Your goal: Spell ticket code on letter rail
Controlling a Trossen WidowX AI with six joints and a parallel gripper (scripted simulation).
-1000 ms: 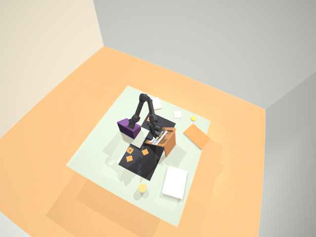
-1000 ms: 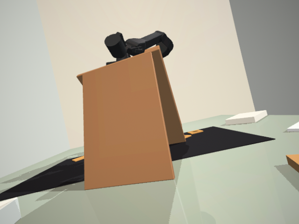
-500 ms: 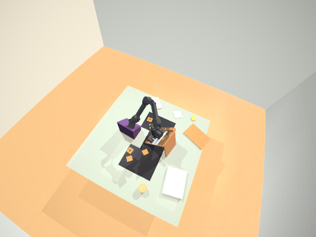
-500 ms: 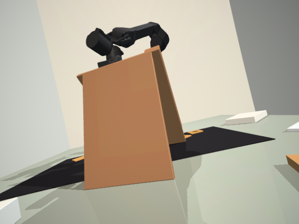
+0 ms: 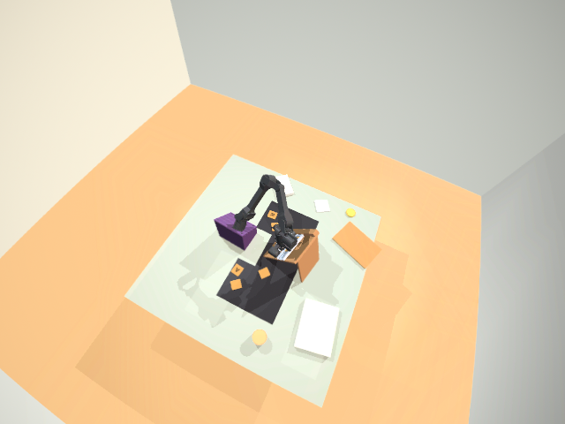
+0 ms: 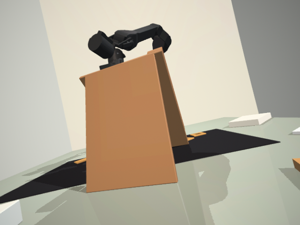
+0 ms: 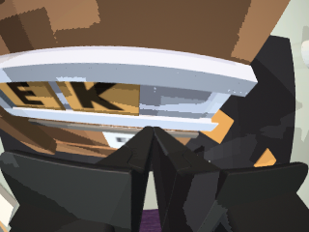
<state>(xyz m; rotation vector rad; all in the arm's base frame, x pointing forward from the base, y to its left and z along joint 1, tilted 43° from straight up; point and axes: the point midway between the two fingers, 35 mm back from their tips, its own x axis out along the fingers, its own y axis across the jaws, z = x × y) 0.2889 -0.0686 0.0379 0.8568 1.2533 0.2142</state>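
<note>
My gripper tip is 210 mm to the right of the orange tile marked q, 190 mm above it and 120 mm past it. From my gripper tip the other things lie so: white ticket 100 mm below, 30 mm behind, 20 mm to the left; black mat 190 mm below, 100 mm behind, 20 mm to the left; white block 340 mm ahead, 310 mm to the right, 170 mm below.
</note>
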